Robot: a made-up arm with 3 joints.
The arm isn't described. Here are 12 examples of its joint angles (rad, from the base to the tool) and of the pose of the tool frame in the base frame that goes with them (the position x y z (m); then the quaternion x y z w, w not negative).
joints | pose
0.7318 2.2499 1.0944 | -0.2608 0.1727 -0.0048 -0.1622 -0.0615 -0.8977 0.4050
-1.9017 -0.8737 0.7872 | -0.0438 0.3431 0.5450 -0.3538 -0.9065 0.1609 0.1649
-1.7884 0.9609 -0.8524 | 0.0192 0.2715 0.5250 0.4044 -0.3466 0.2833 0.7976
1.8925 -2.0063 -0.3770 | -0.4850 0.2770 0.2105 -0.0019 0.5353 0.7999 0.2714
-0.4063 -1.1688 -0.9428 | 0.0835 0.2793 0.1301 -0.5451 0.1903 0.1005 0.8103
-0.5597 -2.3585 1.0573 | 0.0755 0.3100 0.1155 -0.4286 -0.3150 0.8182 0.2180
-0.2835 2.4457 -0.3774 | 0.0579 0.2267 0.0675 0.8260 0.0653 -0.4436 0.3416
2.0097 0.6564 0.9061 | -0.4573 0.1946 0.1856 -0.2678 0.4867 -0.2929 0.7782
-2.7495 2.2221 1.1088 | -0.1944 0.2270 0.6004 -0.9241 0.3780 -0.0191 0.0529
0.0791 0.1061 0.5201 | 0.0322 0.2419 0.0610 0.0204 -0.2167 -0.0508 0.9747
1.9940 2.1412 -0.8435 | -0.4843 0.2233 0.2420 0.1510 0.4072 -0.8999 0.0406
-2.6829 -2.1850 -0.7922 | -0.2088 0.3069 0.5937 -0.5384 -0.4742 -0.6541 0.2397
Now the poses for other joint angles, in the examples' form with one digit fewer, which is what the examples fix.
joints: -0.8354 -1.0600 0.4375
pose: 0.125 0.327 0.275 -0.387 -0.543 0.324 0.671
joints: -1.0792 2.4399 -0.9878
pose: 0.131 0.259 0.310 0.915 0.068 0.207 0.341
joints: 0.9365 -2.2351 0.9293
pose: -0.319 0.290 0.012 0.152 -0.009 0.871 0.467
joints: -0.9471 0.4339 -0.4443
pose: 0.135 0.263 0.317 0.221 -0.224 0.013 0.949
